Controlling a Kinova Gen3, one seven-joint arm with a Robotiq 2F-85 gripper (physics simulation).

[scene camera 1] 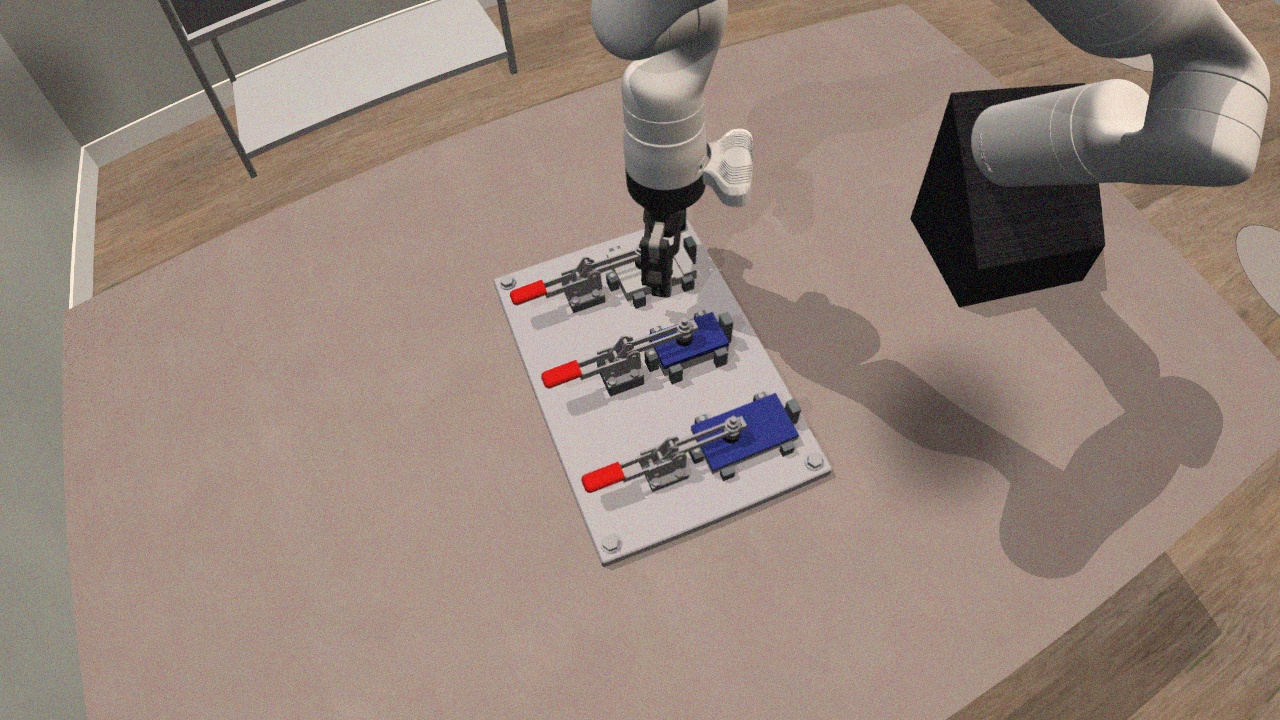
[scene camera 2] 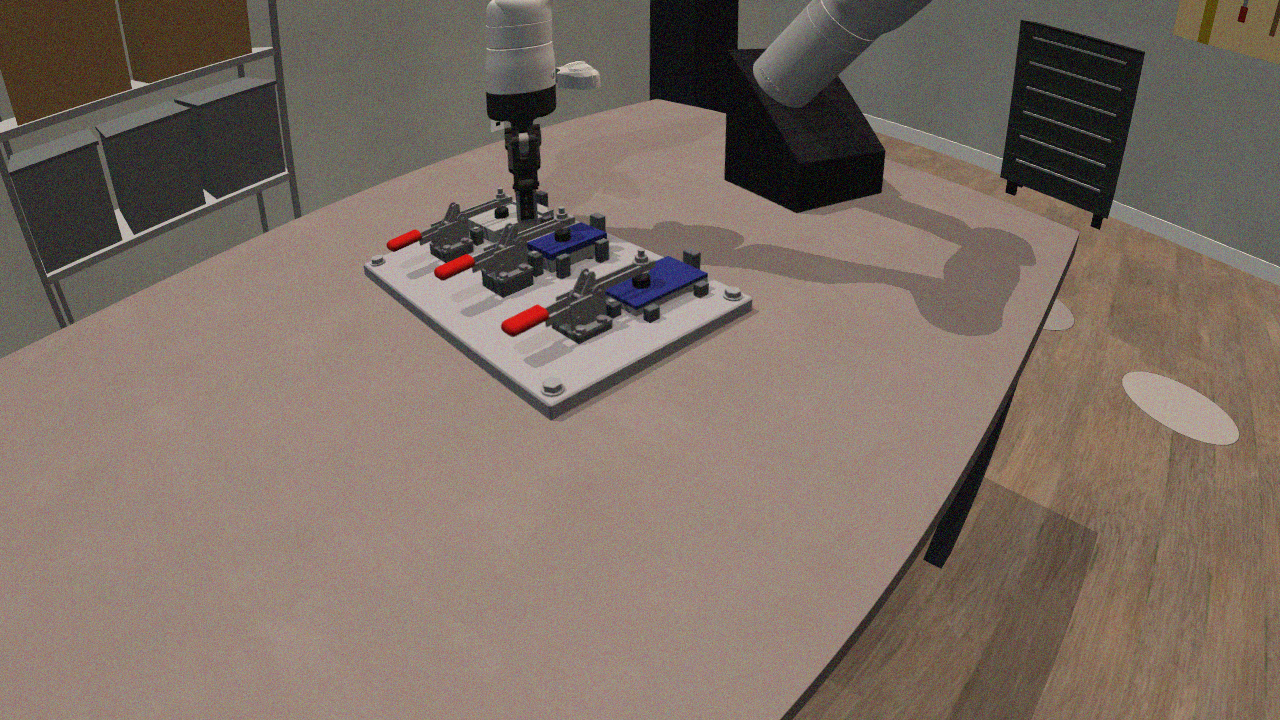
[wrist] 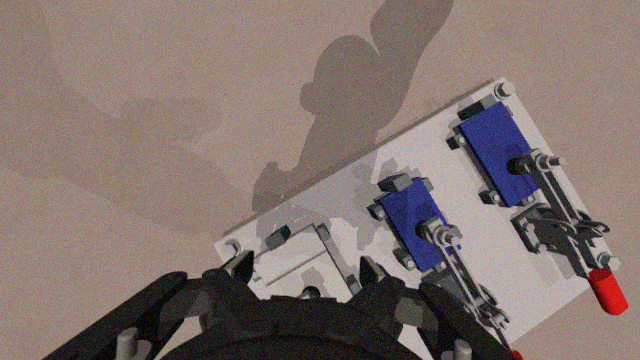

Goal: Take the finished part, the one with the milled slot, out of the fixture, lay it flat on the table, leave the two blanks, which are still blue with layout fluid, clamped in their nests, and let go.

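Where they show: gripper, between the fingertips: [scene camera 1: 668, 259] [scene camera 2: 525, 205] [wrist: 307, 265]; arm's base, origin of its link: [scene camera 1: 1005, 145] [scene camera 2: 781, 81].
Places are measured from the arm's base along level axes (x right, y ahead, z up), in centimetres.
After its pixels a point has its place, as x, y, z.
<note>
The finished part [scene camera 1: 628, 281] @[4.7, 42.4, -12.2] [scene camera 2: 490, 217] @[7.1, 41.3, -12.2] [wrist: 300, 247] @[5.4, 36.3, -12.2] is pale and lies in the far nest of the fixture plate [scene camera 1: 680, 519] @[-21.1, 46.3, -14.3] [scene camera 2: 572, 367] @[-19.9, 50.1, -14.3] [wrist: 465, 230] @[-9.3, 42.9, -14.3]. A thin slot line crosses it in the wrist view. Its clamp's black pad [wrist: 311, 292] @[6.1, 39.6, -11.4] is over it, and the red handle [scene camera 1: 528, 291] @[5.6, 52.8, -10.2] [scene camera 2: 404, 240] @[5.1, 53.1, -10.3] lies low. My gripper [scene camera 1: 660, 288] [scene camera 2: 526, 214] @[5.4, 37.6, -11.5] [wrist: 307, 265] @[5.4, 37.6, -11.5] is open and empty, low over this nest, pointing down; in the wrist view its fingertips stand either side of the part. The middle blue blank [scene camera 1: 707, 338] @[-5.2, 37.5, -11.7] [scene camera 2: 581, 237] @[-5.6, 38.2, -11.7] [wrist: 400, 212] @[-3.4, 37.5, -11.7] and near blue blank [scene camera 1: 760, 420] @[-15.0, 35.9, -12.7] [scene camera 2: 675, 277] @[-16.4, 35.9, -12.7] [wrist: 487, 140] @[-14.4, 35.8, -12.7] sit clamped.
The middle clamp's red handle [scene camera 1: 561, 374] @[-5.4, 52.3, -9.7] [scene camera 2: 454, 266] @[-5.8, 52.6, -9.8] and the near clamp's red handle [scene camera 1: 602, 477] @[-16.3, 51.9, -10.7] [scene camera 2: 524, 319] @[-16.6, 52.1, -10.7] [wrist: 607, 291] @[-15.5, 51.1, -10.7] stick out on the same side. Upright stops and pins surround each nest. The black arm base [scene camera 1: 1029, 214] @[-6.0, -1.4, -5.4] [scene camera 2: 805, 165] @[-8.9, 5.9, -9.2] stands beyond the plate on the table.
</note>
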